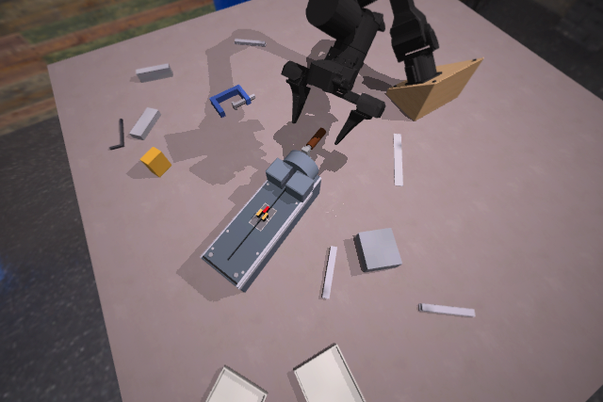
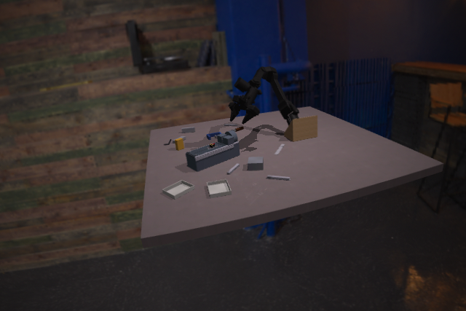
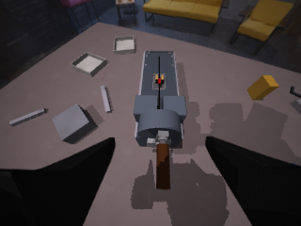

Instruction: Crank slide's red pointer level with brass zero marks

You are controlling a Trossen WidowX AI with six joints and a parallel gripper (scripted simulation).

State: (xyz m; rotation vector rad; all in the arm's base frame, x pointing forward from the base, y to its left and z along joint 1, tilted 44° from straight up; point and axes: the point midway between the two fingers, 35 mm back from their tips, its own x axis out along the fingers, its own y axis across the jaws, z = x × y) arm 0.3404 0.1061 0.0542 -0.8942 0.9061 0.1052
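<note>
Now: the brown crank handle 20 mm behind my gripper tip, 10 mm to the right of it and 40 mm below it. The rest, counted from my gripper tip: grey block (10 mm behind, 220 mm to the left, 140 mm below); then blue clamp (60 mm ahead, 310 mm to the right, 150 mm below); then red pointer (140 mm ahead, 60 mm to the left, 80 mm below).
</note>
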